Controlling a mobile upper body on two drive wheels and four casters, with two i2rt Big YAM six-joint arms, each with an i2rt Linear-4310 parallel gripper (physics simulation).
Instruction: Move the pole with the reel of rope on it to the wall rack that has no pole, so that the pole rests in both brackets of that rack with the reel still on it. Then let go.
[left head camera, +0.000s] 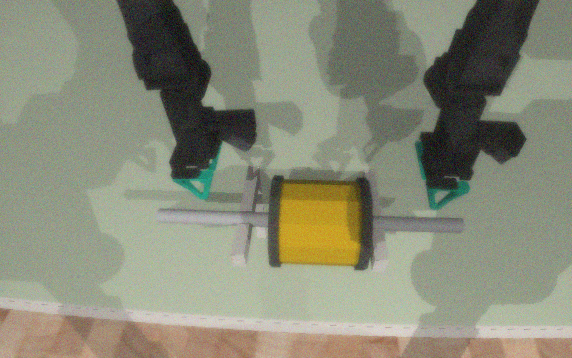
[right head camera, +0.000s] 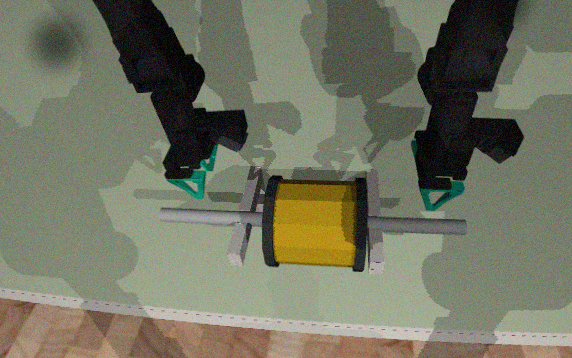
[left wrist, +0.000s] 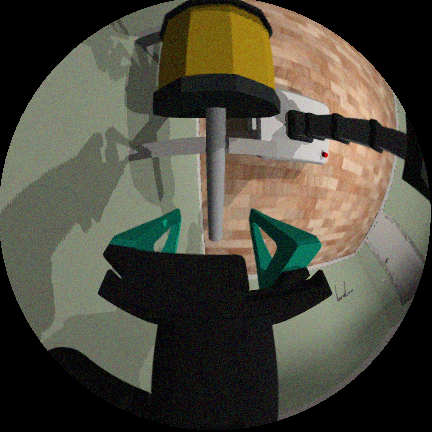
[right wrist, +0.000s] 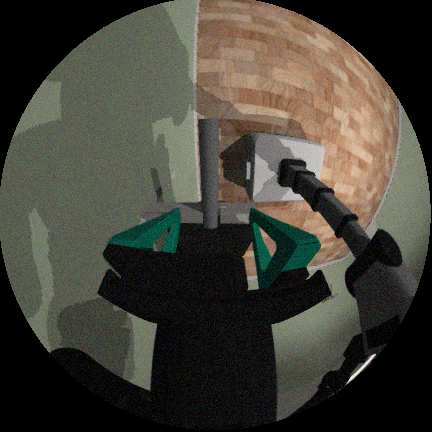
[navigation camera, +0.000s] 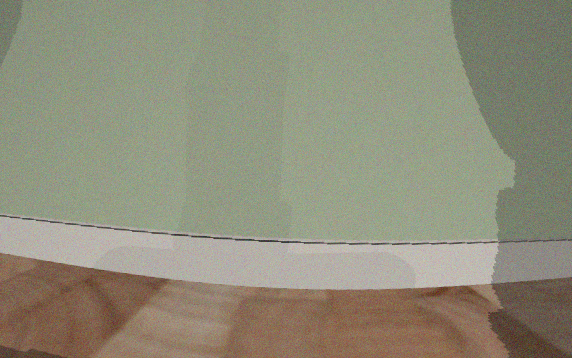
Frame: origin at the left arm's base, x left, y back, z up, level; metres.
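Seen in the pictures: left gripper, fingertip midpoint: (left head camera: 208, 184) (right head camera: 204, 184) (left wrist: 214, 213); right gripper, fingertip midpoint: (left head camera: 429, 193) (right head camera: 427, 194) (right wrist: 214, 212).
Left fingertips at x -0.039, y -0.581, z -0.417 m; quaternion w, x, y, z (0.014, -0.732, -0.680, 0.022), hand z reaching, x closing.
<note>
Pixels of each thing's top centre, then the offset from my left fingertips to it. "spot": a spot on its surface instead. Level surfaces: height alone.
- rack's left bracket, surface spot: (left head camera: 240, 247) (right head camera: 236, 246) spot: dy +0.081, dx -0.057, dz -0.090 m
- right bracket, surface spot: (right head camera: 376, 250) (left head camera: 380, 249) spot: dy +0.092, dx -0.318, dz -0.090 m
- yellow reel, top centre: (right head camera: 315, 191) (left head camera: 320, 191) (right wrist: 209, 282) dy +0.015, dx -0.210, dz -0.011 m
- wooden floor, surface height: dz -0.993 m
The grey pole (left head camera: 200, 217) (right head camera: 200, 215) (left wrist: 215, 175) (right wrist: 210, 170) lies across the rack's left bracket (left head camera: 240, 247) (right head camera: 238, 247) and right bracket (left head camera: 381, 252) (right head camera: 376, 250). The yellow reel (left head camera: 320, 222) (right head camera: 315, 222) (left wrist: 217, 45) with dark end discs is on the pole between them. How deep the pole sits in the brackets is hard to see. My left gripper (left head camera: 211, 171) (right head camera: 207, 171) (left wrist: 214, 213) is open and empty, clear of the pole's left end. My right gripper (left head camera: 426, 175) (right head camera: 422, 175) (right wrist: 214, 212) is open and empty, clear of its right end.
The green wall (left head camera: 165, 280) (right head camera: 175, 280) (navigation camera: 360, 125) is behind the rack, with a white skirting board (left head camera: 200, 321) (right head camera: 225, 321) (navigation camera: 325, 267) above the wooden floor (left head camera: 250, 345) (navigation camera: 350, 320). A white housing (left wrist: 300, 135) (right wrist: 310, 160) shows in both wrist views.
</note>
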